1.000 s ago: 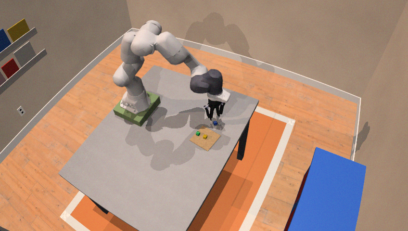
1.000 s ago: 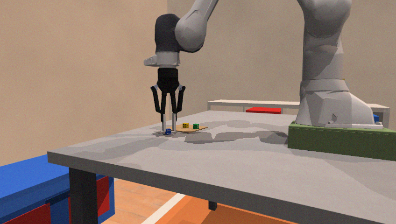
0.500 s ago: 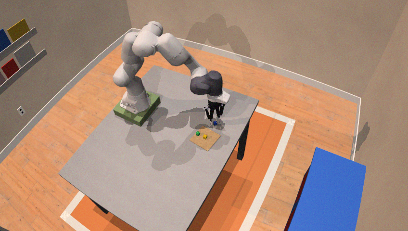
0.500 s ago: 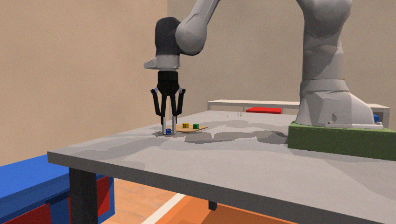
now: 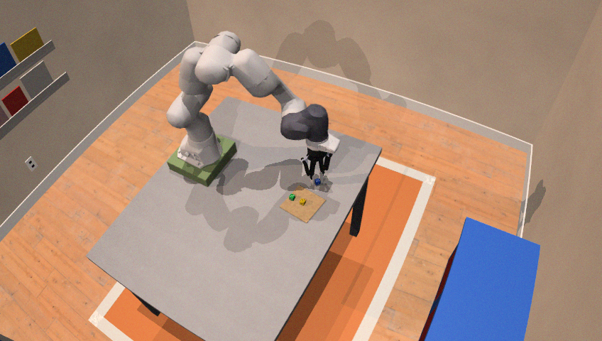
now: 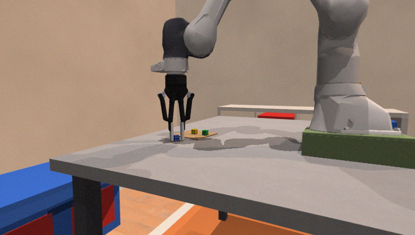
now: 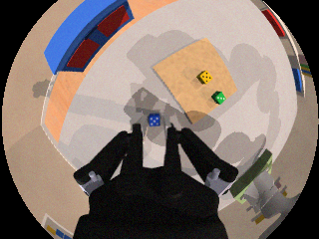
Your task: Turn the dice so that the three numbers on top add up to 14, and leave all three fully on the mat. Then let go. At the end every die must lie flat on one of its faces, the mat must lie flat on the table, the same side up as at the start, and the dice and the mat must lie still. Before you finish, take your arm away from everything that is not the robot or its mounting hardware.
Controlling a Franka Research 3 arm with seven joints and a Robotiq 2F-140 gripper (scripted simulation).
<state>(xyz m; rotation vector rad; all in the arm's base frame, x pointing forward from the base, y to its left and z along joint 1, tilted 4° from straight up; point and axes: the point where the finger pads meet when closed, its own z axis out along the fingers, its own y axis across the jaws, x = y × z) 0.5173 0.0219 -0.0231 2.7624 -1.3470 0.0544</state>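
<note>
Now: hand 3 cm above the blue die. Round my hand: tan mat: 13 cm to the right, 3 cm below, 2 cm behind; then yellow die: 13 cm to the right, 2 cm below, 2 cm behind; then green die: 12 cm to the right, 7 cm behind, 2 cm below.
</note>
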